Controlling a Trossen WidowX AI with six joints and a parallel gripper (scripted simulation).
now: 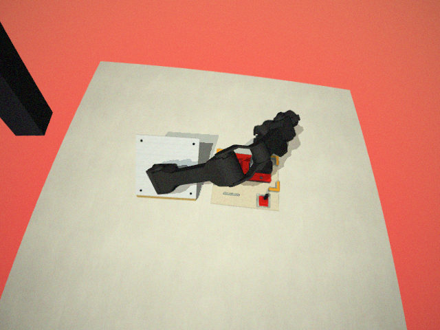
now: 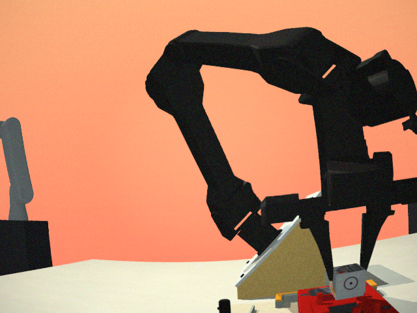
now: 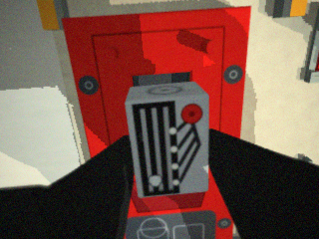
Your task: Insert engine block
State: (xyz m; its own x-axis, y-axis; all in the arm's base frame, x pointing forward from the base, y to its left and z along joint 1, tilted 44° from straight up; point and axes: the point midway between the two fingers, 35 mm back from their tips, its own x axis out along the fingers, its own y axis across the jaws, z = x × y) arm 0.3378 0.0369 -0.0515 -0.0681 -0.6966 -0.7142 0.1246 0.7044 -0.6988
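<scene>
Right now the engine block is 10 mm below my gripper tip.
</scene>
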